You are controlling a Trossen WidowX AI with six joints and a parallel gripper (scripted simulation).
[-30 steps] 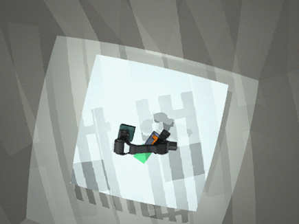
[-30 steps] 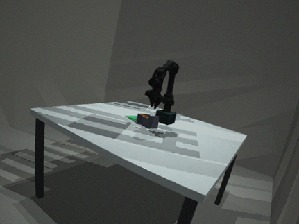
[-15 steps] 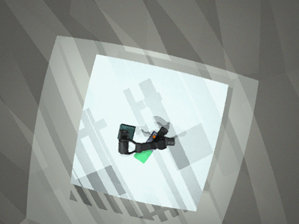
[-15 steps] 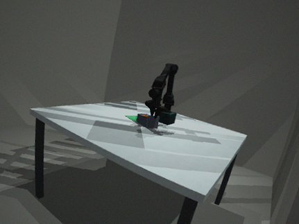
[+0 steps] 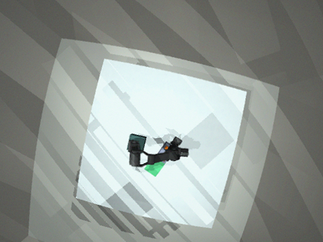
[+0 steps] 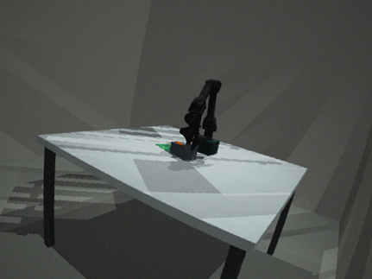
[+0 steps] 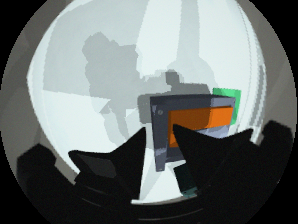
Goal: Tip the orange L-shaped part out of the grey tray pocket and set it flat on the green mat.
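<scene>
Right now the orange L-shaped part is 50 mm to the right of my gripper tip, 30 mm behind it and 10 mm below it. Round my gripper tip: green mat: 190 mm to the right, 110 mm behind, 70 mm below.
</scene>
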